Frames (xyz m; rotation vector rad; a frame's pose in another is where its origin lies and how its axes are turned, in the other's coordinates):
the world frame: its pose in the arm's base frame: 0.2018 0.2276 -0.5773 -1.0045 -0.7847 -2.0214
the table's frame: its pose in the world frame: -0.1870 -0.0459 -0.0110 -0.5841 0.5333 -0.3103
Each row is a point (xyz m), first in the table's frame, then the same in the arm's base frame.
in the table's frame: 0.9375 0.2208 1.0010
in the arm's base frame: -0.0733 -0.1075 0.5395
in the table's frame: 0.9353 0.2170 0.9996
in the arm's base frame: -0.0734 -0.1034 0.5375
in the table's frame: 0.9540 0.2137 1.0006
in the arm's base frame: -0.0900 -0.1067 0.5462
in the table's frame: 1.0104 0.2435 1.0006
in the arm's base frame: -0.1268 -0.1539 0.5682
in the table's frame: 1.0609 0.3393 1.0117
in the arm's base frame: -0.1303 -0.2593 0.5952
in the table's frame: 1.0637 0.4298 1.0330
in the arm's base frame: -0.0914 -0.3421 0.6120
